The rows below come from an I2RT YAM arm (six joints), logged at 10 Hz.
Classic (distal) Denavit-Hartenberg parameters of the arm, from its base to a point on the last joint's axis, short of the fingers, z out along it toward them. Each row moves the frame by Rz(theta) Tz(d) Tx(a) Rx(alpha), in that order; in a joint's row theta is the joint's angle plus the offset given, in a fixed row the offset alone. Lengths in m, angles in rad.
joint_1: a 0.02  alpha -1.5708  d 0.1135  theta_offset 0
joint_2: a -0.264  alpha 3.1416  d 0  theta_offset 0
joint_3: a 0.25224  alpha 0  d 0  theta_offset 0.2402
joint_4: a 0.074  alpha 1.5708  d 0  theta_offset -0.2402
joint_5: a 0  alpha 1.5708  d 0  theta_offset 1.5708
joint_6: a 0  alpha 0  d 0.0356  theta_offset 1.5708
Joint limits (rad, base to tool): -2.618..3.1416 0..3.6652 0..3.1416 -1.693..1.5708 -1.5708..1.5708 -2.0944..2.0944
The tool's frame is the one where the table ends.
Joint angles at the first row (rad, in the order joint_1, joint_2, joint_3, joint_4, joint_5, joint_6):
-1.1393 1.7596 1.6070 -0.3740 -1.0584 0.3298
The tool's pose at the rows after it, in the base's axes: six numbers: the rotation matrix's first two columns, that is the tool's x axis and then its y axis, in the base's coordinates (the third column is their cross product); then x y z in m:
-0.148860 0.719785 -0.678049 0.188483 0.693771 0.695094 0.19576 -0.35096 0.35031
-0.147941 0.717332 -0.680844 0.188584 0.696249 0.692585 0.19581 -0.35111 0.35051
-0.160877 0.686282 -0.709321 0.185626 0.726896 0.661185 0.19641 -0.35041 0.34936
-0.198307 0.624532 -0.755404 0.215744 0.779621 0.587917 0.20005 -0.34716 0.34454
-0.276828 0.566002 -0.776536 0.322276 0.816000 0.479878 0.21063 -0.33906 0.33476
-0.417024 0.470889 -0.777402 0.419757 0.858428 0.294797 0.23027 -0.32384 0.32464
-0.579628 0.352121 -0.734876 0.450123 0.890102 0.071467 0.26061 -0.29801 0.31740
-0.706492 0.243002 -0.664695 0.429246 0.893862 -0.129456 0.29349 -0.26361 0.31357
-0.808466 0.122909 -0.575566 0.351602 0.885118 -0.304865 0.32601 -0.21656 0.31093
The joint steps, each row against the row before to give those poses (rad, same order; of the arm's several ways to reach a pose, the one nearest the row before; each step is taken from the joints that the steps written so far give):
0.0000 -0.0001 0.0000 0.0175 0.0000 0.0152
0.0000 0.0001 0.0000 0.0027 0.0011 -0.0011
0.0023 0.0000 -0.0012 -0.0088 0.0042 -0.0519
0.0141 0.0000 -0.0004 -0.0488 0.0527 -0.1213
0.0416 0.0000 0.0000 -0.0916 0.1617 -0.1381
0.0775 -0.0001 0.0000 -0.0862 0.2312 -0.1533
0.1209 0.0001 0.0000 -0.0568 0.2594 -0.1202
0.1419 0.0000 0.0001 -0.0325 0.2461 -0.0629
0.1655 0.0000 0.0000 -0.0374 0.2220 -0.0424

